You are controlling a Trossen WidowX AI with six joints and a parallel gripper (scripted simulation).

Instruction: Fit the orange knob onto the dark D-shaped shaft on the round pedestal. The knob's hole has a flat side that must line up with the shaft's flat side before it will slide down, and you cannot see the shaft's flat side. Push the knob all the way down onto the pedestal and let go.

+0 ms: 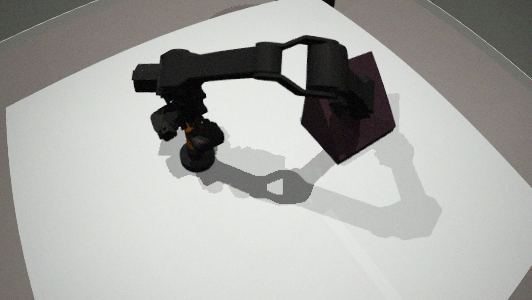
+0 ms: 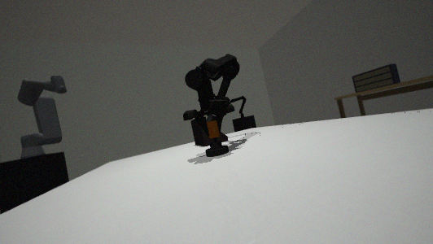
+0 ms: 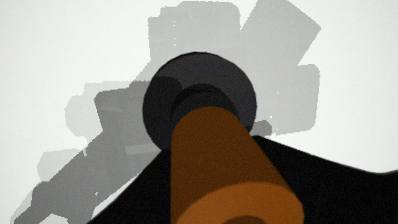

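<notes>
My gripper tip is now 20 mm below the orange knob. Round my gripper tip: dark pedestal: 40 mm below.
</notes>
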